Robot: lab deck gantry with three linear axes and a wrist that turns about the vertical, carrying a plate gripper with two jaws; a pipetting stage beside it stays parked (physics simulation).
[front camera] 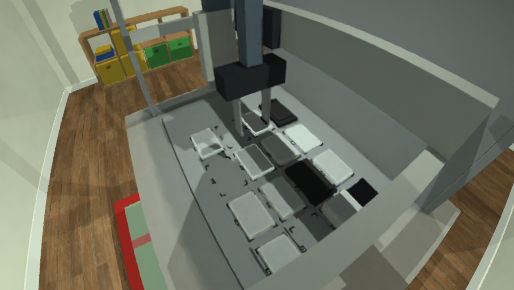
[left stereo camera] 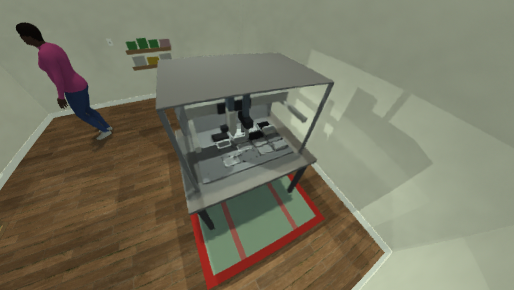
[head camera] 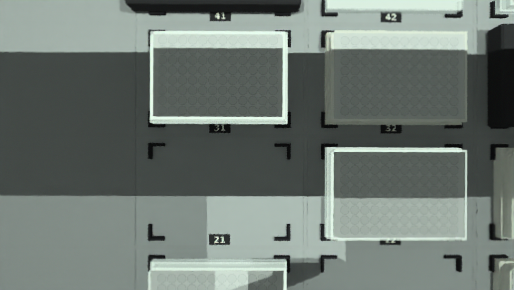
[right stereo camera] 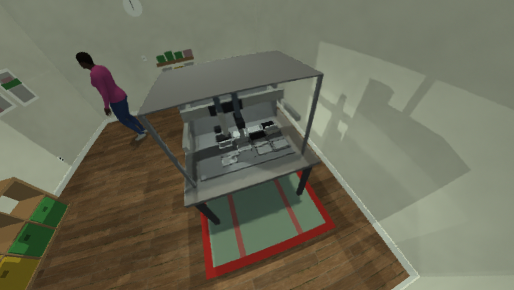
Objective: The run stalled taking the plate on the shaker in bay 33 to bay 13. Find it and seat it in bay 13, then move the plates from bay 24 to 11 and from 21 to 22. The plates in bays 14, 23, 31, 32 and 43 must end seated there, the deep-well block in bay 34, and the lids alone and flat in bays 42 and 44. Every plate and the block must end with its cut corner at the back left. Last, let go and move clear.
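Frame: origin at the robot's base, x left, y down, z back, level; metres.
Where they show: gripper, fingertip midpoint: (front camera: 252, 126) (left stereo camera: 244, 135) (right stereo camera: 241, 135); robot's base, origin of the base link: (front camera: 190, 138) (left stereo camera: 226, 167) (right stereo camera: 223, 166).
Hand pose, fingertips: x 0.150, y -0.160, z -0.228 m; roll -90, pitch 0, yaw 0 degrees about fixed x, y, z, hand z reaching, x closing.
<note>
Each offset is from my fingertips to the top centre of the thing. "*": to the spot under its first point.
My gripper (front camera: 254, 128) is open and empty, its two jaws hanging over the rear left bays. A plate @(dx +0.000, dy +0.145, dz +0.000 m) (front camera: 255, 161) (head camera: 400, 195) sits in bay 22, inside its marks. Bay 21's marks are bare. A plate @(dx -0.107, dy +0.145, dz +0.164 m) (front camera: 206, 142) (head camera: 217, 281) is in bay 11. Plates stand in bay 31 @(* dx +0.101, dy +0.145, dz +0.164 m) (head camera: 218, 82) and bay 32 @(* dx +0.101, dy +0.145, dz -0.006 m) (front camera: 279, 148) (head camera: 400, 82). In the front view, plates are in bay 13 @(* dx -0.109, dy +0.145, dz -0.171 m) (front camera: 251, 215), bay 23 @(* dx -0.003, dy +0.145, dz -0.169 m) (front camera: 282, 197), bay 14 @(* dx -0.107, dy +0.131, dz -0.309 m) (front camera: 280, 254) and bay 43 @(* dx +0.207, dy +0.145, dz -0.168 m) (front camera: 332, 166). The block @(dx +0.107, dy +0.103, dz -0.328 m) (front camera: 340, 211) is in bay 34, a lid @(dx +0.214, dy +0.152, dz +0.000 m) (front camera: 303, 137) in bay 42. Bay 44's lid and the cut corners are unclear.
The black shaker @(dx +0.108, dy +0.129, dz -0.168 m) (front camera: 310, 181) (head camera: 500, 80) at bay 33 carries no visible plate. A dark holder @(dx +0.215, dy +0.129, dz +0.168 m) (front camera: 278, 111) (head camera: 212, 5) stands at bay 41. A black surface @(* dx +0.215, dy +0.137, dz -0.299 m) (front camera: 362, 191) lies behind the block. A pale column (front camera: 217, 45) stands beside the gripper arm. A person (left stereo camera: 62, 70) (right stereo camera: 110, 85) is behind the deck.
</note>
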